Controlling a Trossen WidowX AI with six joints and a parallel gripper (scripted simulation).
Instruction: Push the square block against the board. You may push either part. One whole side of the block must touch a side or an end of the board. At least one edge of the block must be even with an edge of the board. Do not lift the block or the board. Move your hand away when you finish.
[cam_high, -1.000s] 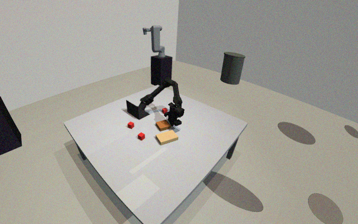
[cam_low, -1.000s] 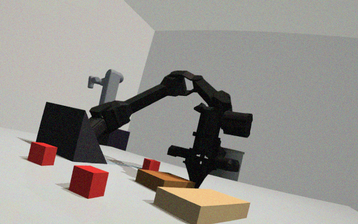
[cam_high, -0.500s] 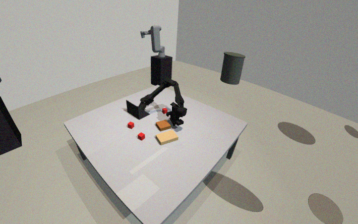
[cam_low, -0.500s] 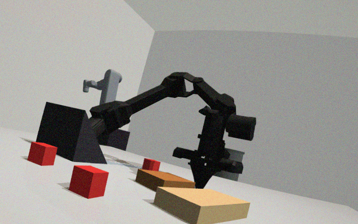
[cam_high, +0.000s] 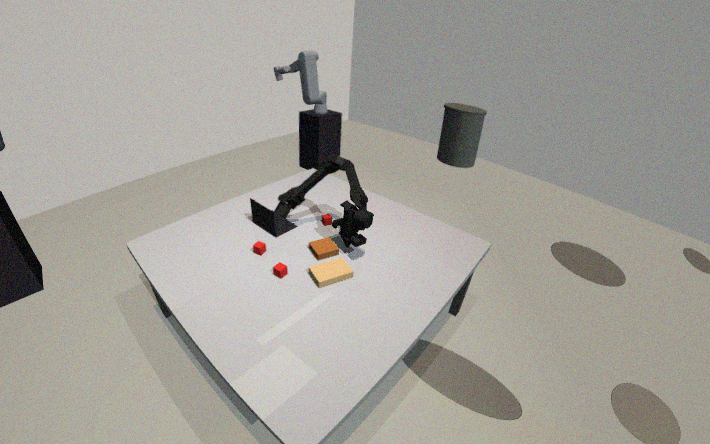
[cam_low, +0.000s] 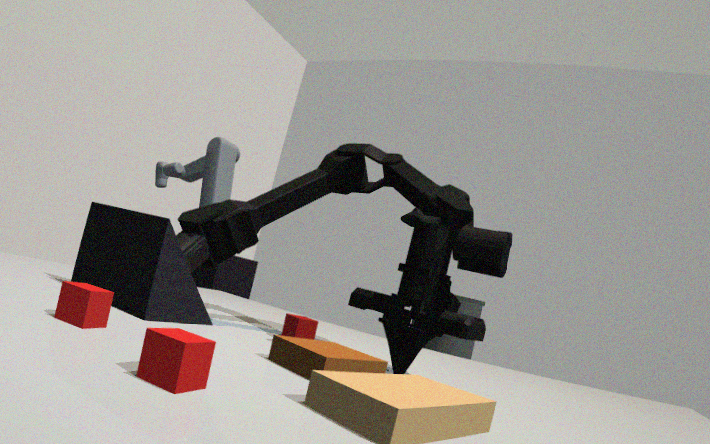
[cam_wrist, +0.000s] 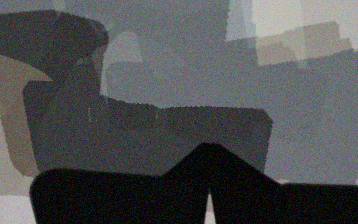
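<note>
Now: gripper tip 6 cm past the square block, 9 cm to the left of it and 1 cm below it. From my gripper tip the other things lie so: board 8 cm ahead, 18 cm to the right, 1 cm above.
</note>
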